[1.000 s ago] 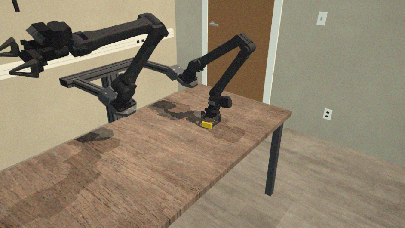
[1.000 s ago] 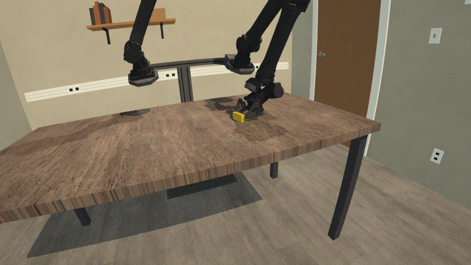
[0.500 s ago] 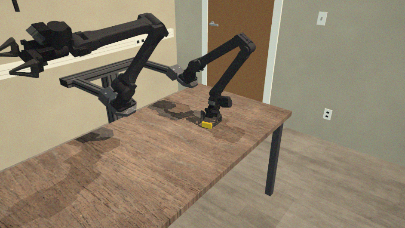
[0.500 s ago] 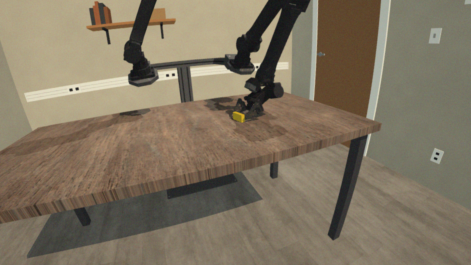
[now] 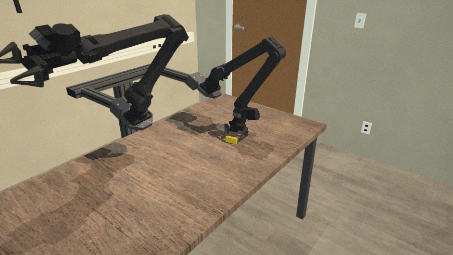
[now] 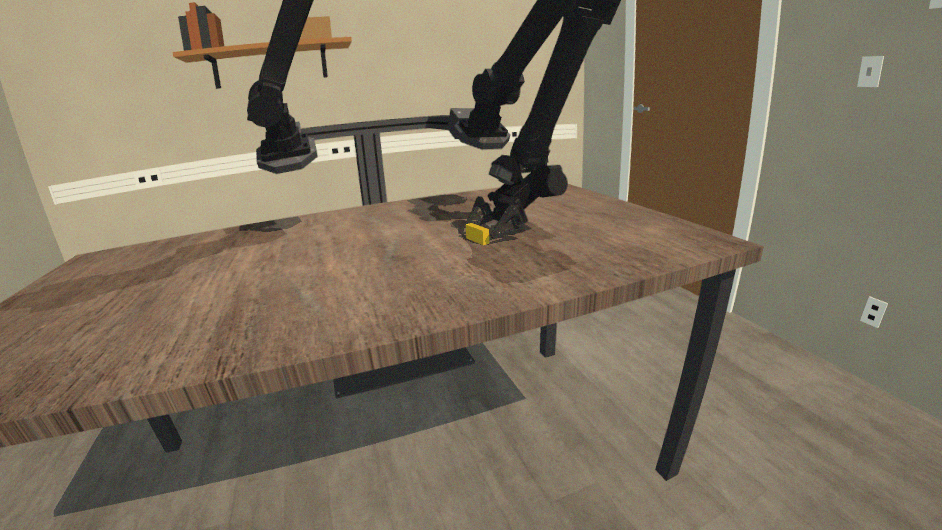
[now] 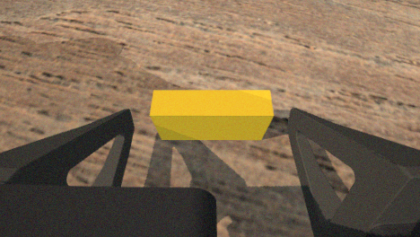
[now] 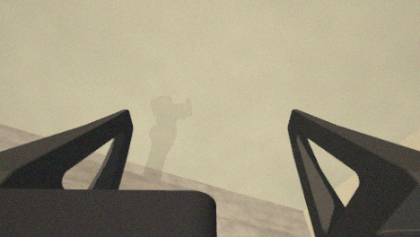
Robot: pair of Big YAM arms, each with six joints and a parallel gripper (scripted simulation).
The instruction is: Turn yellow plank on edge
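The yellow plank is 1 cm to the right of my left hand and 1 cm below it.
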